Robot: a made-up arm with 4 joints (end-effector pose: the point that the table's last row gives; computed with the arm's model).
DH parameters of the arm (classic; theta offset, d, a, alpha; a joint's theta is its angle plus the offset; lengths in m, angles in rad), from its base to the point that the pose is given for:
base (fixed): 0.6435 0 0.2 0
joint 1: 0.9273 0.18 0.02 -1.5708
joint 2: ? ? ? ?
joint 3: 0 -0.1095 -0.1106 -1.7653
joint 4: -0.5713 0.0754 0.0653 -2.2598
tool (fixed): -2.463 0.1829 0 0
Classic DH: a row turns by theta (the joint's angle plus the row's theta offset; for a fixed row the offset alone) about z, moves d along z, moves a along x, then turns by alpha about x.
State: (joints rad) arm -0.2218 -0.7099 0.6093 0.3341
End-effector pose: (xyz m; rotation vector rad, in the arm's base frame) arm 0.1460 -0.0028 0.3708 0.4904 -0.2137 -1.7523
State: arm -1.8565 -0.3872 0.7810 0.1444
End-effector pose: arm 0.1289 0.0958 0.3991 0.4499 0.2251 2.8563
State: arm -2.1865 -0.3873 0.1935 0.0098
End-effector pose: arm 0.1276 0.1249 0.3785 0.5852 0.6564 2.9209
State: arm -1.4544 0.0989 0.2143 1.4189
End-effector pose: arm 0.0354 0.1303 0.4213 0.8202 -1.2720 -2.5316
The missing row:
joint 2: -0.219 -0.0297 0.0423 -1.3763
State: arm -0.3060 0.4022 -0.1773 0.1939
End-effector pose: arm 0.1978 0.2047 0.3848 -0.2312 -0.8045 -0.7809
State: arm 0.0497 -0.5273 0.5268 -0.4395
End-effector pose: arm 0.1967 0.1342 0.3387 -0.2877 -0.4690 -1.0118
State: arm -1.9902 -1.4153 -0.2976 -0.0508
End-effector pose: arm 0.0046 0.1836 0.2180 -0.6495 1.8991 2.3829
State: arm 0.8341 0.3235 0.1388 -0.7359
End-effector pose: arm 0.0839 0.2107 0.2502 -0.5505 -1.3811 0.3271
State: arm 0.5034 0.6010 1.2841 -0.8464
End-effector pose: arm 0.1637 0.2561 0.1978 -1.8101 -1.0734 -0.8321
